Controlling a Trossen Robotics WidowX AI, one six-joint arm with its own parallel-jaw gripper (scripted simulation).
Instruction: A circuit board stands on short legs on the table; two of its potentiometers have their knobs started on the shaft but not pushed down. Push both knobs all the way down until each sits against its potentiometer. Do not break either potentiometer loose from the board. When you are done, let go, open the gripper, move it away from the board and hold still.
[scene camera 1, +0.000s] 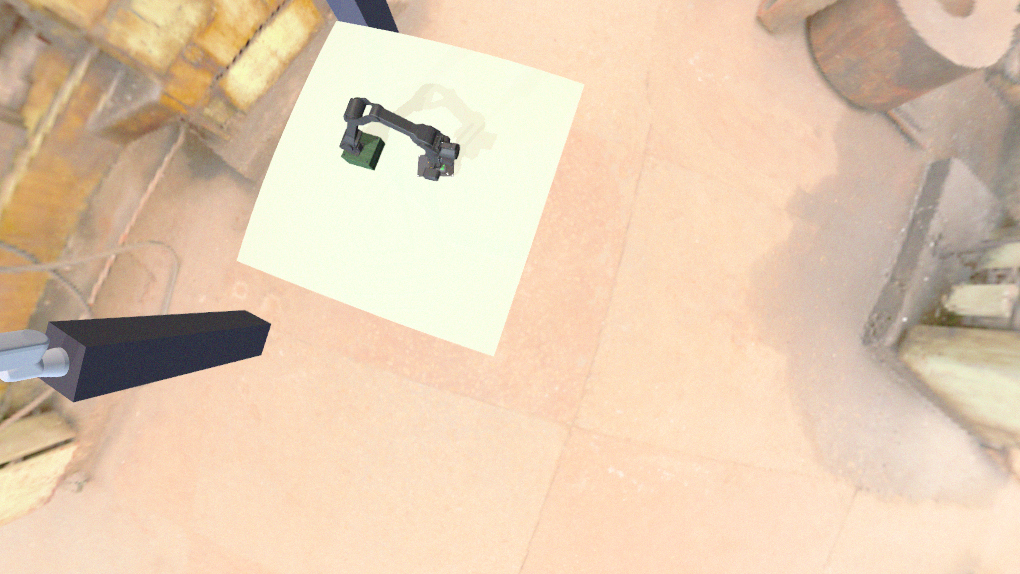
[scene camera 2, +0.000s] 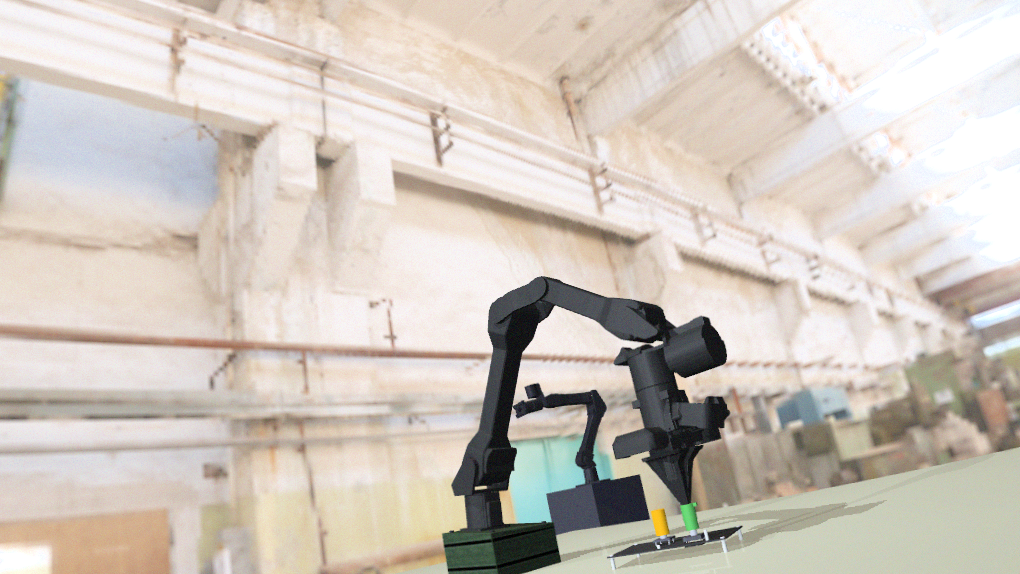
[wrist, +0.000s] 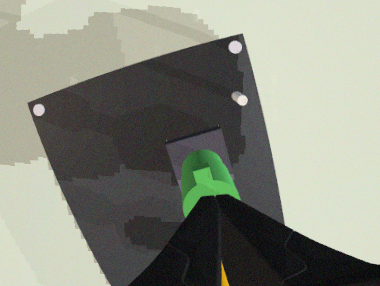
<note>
I see my gripper (scene camera 2: 686, 504) and a green knob (wrist: 203, 173).
My gripper also shows in the wrist view (wrist: 214, 208).
</note>
